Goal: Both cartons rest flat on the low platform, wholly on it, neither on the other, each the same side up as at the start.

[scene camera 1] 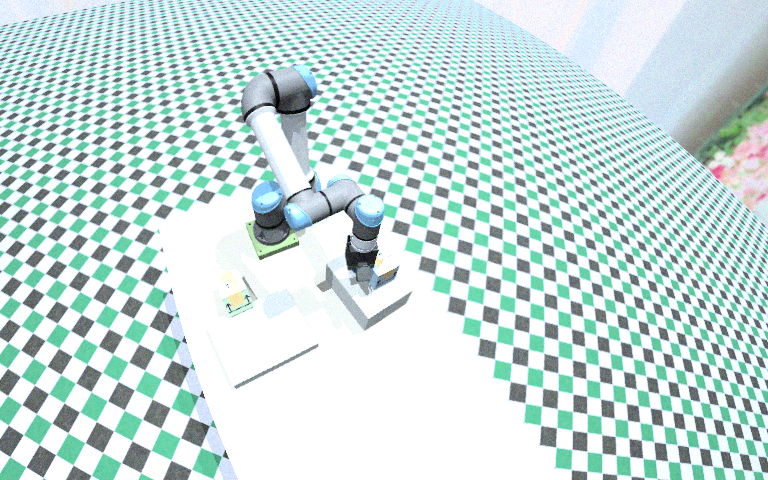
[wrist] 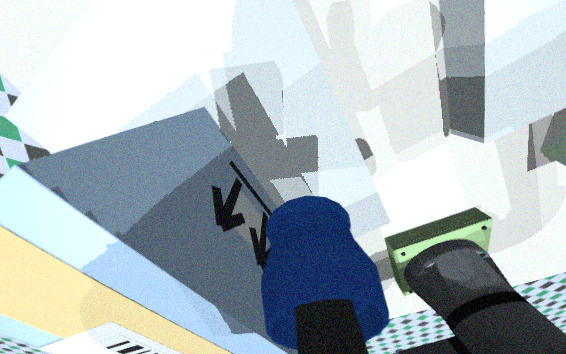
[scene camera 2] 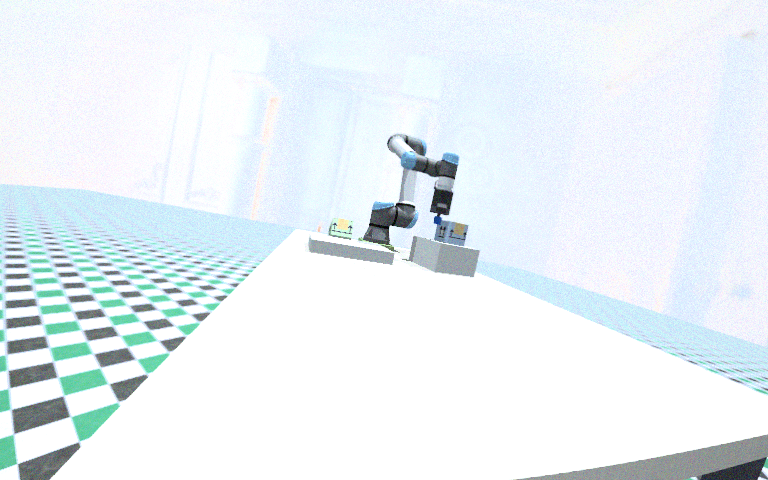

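Where they show: hand at its tool point: (wrist: 308,231) (scene camera 2: 436,224); arm's base at its link origin: (scene camera 1: 271,230) (wrist: 441,265) (scene camera 2: 376,241).
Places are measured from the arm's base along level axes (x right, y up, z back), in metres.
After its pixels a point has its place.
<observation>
A blue carton (scene camera 1: 386,276) @[z -0.421, x -0.284, y 0.150 m] (scene camera 2: 453,232) @[z -0.425, x -0.264, y 0.137 m] (wrist: 173,236) @[z -0.393, x -0.241, y 0.172 m] with a yellow strip and black arrows stands on a taller grey block (scene camera 1: 374,312) @[z -0.501, x -0.212, y 0.086 m] (scene camera 2: 443,260) @[z -0.507, x -0.214, y 0.018 m]. My suction cup (scene camera 2: 436,220) (wrist: 306,207) points straight down at about the height of the carton's top edge, just off its arrowed side, not over its top face. The carton rests on the block and I hold nothing. A green carton (scene camera 1: 238,302) @[z -0.301, x 0.201, y 0.062 m] (scene camera 2: 340,227) @[z -0.303, x 0.212, y 0.059 m] rests flat on the low platform (scene camera 1: 271,356) @[z -0.502, x 0.153, y 0.014 m] (scene camera 2: 348,251) @[z -0.536, x 0.167, y -0.009 m], near its back left corner.
The arm's base stands on a green plate (scene camera 1: 268,249) @[z -0.086, x 0.037, y -0.001 m] (wrist: 435,232) @[z -0.093, x -0.008, y -0.011 m] between the platform and the block. Both stand on a white table (scene camera 1: 384,413) @[z -0.810, x -0.119, y -0.035 m] (scene camera 2: 384,371) @[z -1.281, x 0.135, y -0.034 m] over a checkered floor.
</observation>
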